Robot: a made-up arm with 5 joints.
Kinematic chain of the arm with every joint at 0, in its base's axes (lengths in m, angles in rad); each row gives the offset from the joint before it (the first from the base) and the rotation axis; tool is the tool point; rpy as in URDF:
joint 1: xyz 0 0 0.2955 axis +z
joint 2: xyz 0 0 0 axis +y
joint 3: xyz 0.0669 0 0.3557 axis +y
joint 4: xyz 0.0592 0 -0.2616 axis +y
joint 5: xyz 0.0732 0 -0.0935 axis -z
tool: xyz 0 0 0 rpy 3.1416 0 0
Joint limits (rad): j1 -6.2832..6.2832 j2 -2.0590..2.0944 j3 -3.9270..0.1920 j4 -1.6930..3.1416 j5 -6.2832..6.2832
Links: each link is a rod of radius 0.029 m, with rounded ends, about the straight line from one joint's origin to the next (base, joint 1, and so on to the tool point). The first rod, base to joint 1, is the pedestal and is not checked.
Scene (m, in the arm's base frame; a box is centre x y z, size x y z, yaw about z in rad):
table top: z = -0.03
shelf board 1: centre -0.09 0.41 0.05 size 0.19 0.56 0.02 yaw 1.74
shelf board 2: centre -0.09 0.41 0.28 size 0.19 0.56 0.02 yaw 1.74
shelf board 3: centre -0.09 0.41 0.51 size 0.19 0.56 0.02 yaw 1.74
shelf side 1: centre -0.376 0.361 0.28 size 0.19 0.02 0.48 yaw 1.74
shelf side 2: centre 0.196 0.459 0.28 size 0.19 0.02 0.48 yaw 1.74
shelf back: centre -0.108 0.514 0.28 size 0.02 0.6 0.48 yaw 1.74
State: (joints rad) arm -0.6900 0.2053 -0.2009 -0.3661 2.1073
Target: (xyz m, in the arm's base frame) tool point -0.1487 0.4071 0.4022
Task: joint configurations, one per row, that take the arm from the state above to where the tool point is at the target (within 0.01 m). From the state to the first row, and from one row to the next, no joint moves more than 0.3 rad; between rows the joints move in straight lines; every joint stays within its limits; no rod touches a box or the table.
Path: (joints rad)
1: -0.3970 0.1997 -0.2066 -0.4203 2.0603
2: -0.1040 0.1941 -0.2123 -0.4744 2.0132
3: 0.1891 0.1885 -0.2179 -0.5286 1.9662
4: 0.4821 0.1829 -0.2236 -0.5828 1.9192
5: 0.7751 0.1773 -0.2293 -0.6370 1.8721
6: 1.0616 0.1956 -0.3410 -0.5821 1.9309
7: 1.3481 0.2139 -0.4527 -0.5272 1.9897
8: 1.6345 0.2321 -0.5644 -0.4724 2.0485
9: 1.9210 0.2504 -0.6761 -0.4175 2.1073

